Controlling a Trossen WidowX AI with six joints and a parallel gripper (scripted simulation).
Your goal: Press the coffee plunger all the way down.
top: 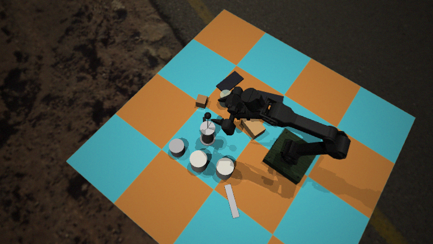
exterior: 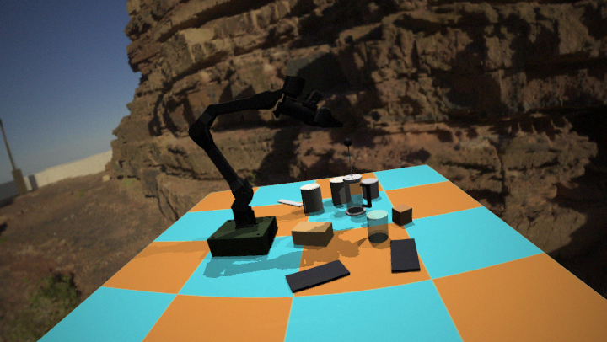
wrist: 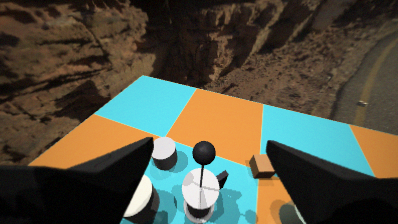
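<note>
Now: gripper tip 40 mm short of the coffee press and 200 mm above it. Round my gripper tip: brown cube: 160 mm ahead, 150 mm to the right, 300 mm below; then white strip: 220 mm behind, 220 mm to the left, 330 mm below; then cardboard box: 140 mm behind, 160 mm to the right, 300 mm below.
</note>
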